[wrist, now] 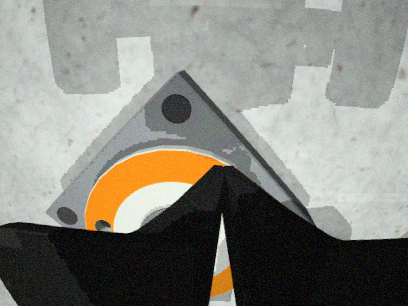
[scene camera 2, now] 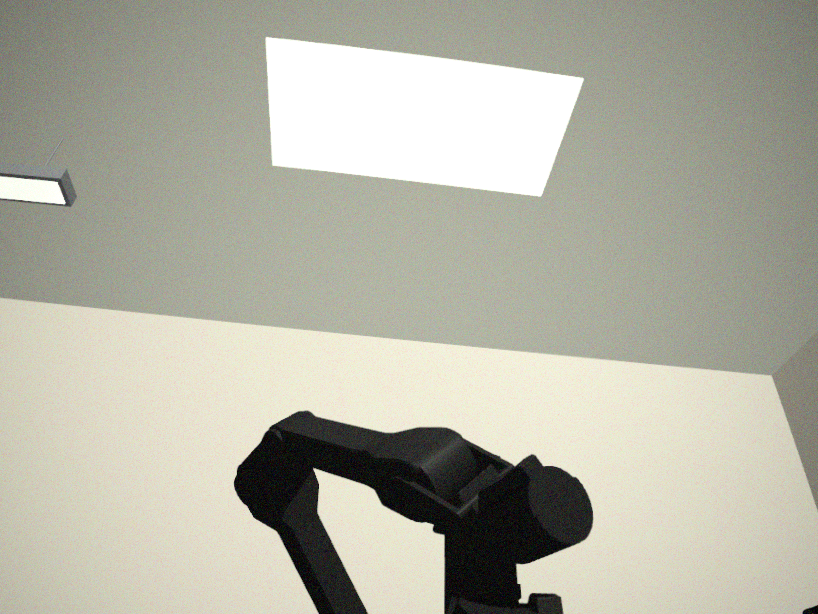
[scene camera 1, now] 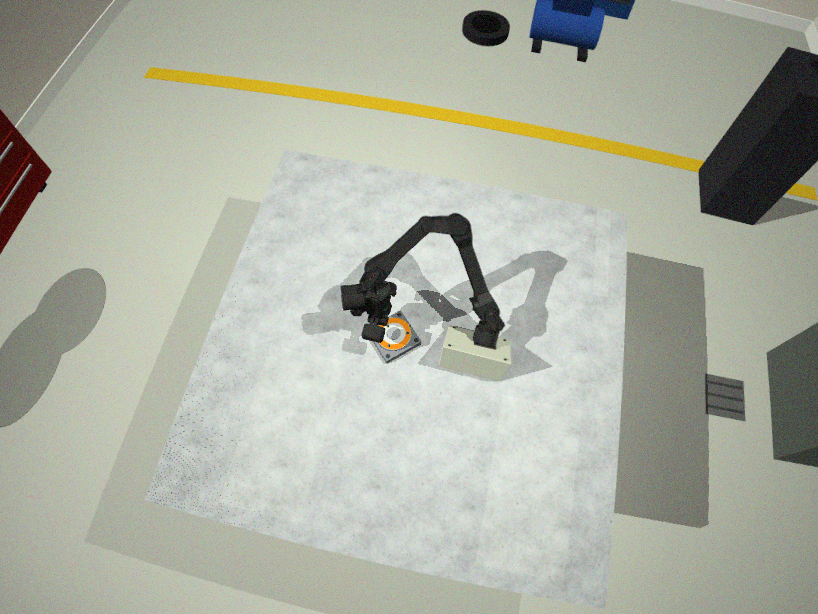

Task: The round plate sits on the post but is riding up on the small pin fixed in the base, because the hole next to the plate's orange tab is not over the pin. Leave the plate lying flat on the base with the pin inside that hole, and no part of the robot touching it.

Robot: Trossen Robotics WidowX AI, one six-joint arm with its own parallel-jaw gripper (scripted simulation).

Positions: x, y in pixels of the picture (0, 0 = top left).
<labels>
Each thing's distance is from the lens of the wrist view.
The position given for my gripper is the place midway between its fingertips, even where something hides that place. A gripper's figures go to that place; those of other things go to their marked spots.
my gripper [wrist: 222, 175]: 10 cm
round plate [wrist: 152, 179]: 12 cm
</labels>
